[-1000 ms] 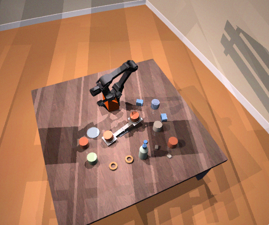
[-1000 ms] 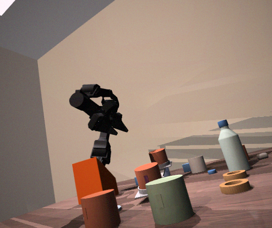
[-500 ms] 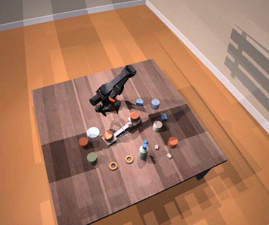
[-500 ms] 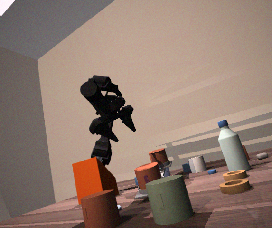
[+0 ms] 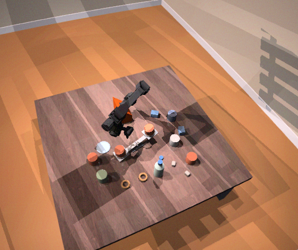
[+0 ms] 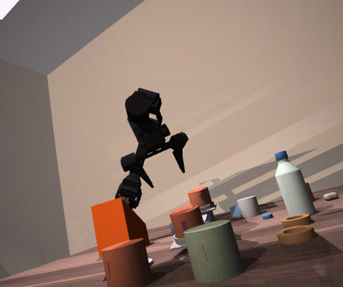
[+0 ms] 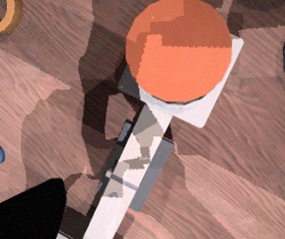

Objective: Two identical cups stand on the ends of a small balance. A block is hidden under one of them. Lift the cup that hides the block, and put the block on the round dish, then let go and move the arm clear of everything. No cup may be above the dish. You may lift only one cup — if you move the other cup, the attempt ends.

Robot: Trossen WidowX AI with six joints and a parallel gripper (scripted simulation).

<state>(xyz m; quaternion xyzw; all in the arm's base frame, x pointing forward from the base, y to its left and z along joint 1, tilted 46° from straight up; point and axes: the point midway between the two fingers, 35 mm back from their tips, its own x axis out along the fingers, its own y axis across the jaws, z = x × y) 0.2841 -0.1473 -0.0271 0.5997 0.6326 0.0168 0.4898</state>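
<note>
My gripper tip is now 4 cm short of the grey block, 3 cm to the left of it and 13 cm above it. Also, from my gripper tip: white cylinder 11 cm ahead, 39 cm to the left, 13 cm below; green cylinder 15 cm ahead, 22 cm to the right, 13 cm below; pale blue round dish 8 cm behind, 13 cm to the right, 17 cm below.
</note>
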